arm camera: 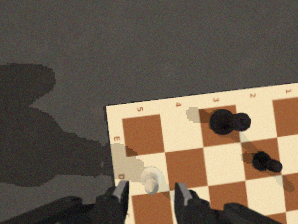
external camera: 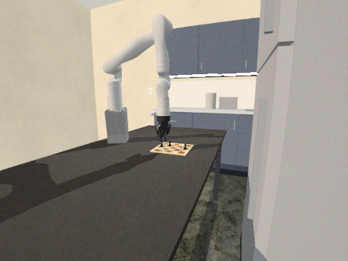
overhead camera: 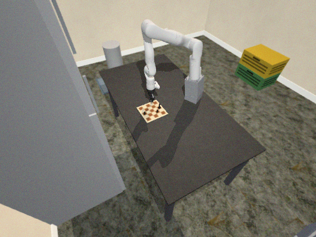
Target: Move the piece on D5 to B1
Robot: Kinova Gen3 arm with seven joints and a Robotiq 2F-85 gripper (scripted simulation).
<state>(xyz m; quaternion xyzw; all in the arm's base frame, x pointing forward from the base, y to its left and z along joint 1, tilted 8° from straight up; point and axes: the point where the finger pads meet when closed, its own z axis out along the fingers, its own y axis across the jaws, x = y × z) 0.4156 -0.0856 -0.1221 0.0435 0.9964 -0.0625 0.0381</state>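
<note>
Now: the pale white piece 50 mm below my hand. Round my hand: chessboard: 30 mm ahead, 80 mm to the left, 70 mm below; then black piece: 50 mm behind, 70 mm to the left, 40 mm below.
</note>
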